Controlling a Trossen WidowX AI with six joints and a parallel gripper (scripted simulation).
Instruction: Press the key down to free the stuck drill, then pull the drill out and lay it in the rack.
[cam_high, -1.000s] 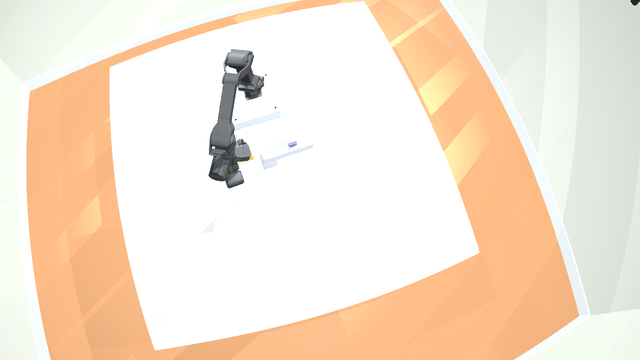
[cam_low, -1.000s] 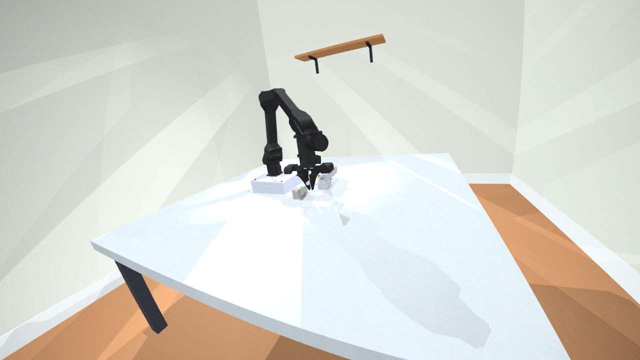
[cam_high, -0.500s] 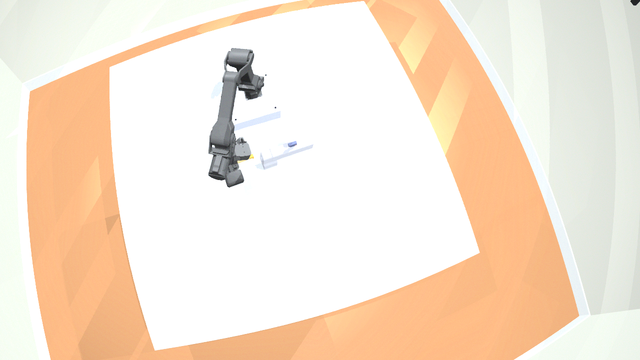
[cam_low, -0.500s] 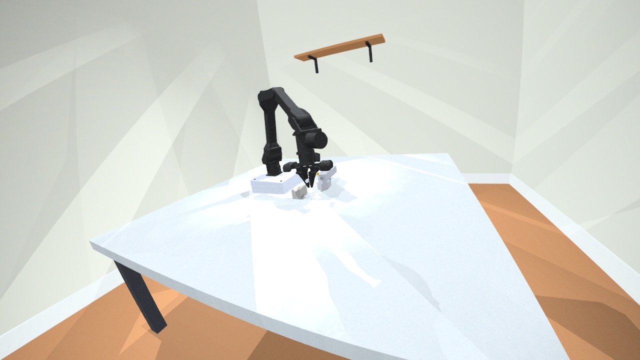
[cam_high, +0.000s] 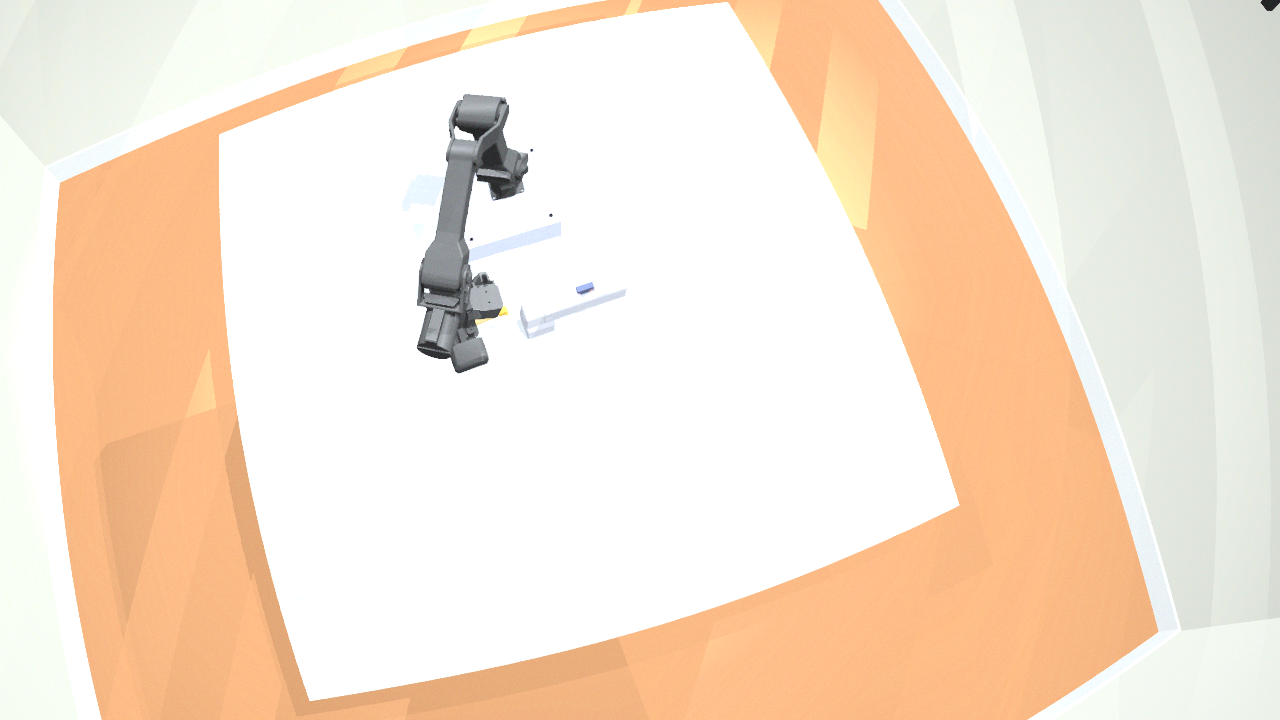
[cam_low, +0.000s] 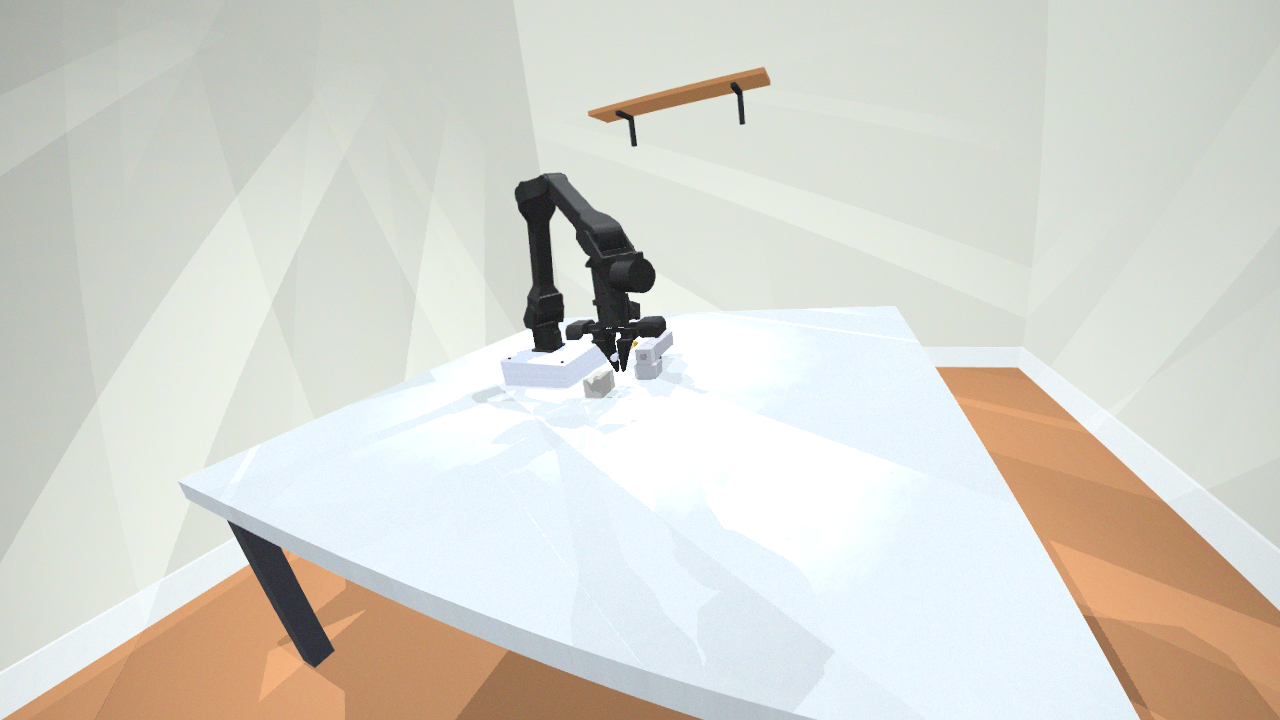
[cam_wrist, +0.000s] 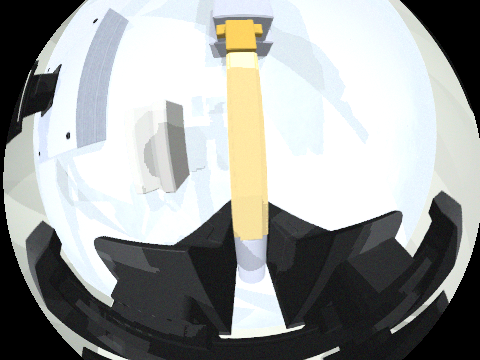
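Right now my gripper tip is 4 cm to the right of the yellow drill and 3 cm below it. From my gripper tip the other things lie so: blue key: 2 cm behind, 23 cm to the left, 1 cm below; then grey rack: 7 cm behind, 3 cm to the left, 4 cm below; then pale holder block: 1 cm behind, 20 cm to the left, 2 cm below.
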